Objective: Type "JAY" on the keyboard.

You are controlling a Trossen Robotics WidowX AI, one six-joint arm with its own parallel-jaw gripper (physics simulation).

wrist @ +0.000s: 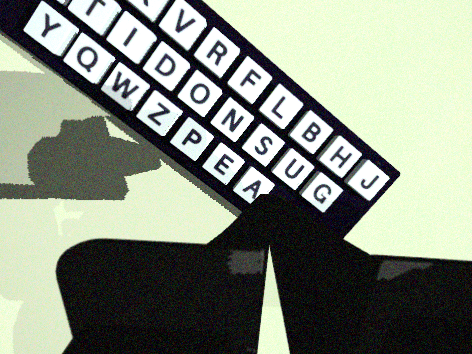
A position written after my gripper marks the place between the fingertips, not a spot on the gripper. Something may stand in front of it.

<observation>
I see my gripper (268, 204) and a key (252, 183).
</observation>
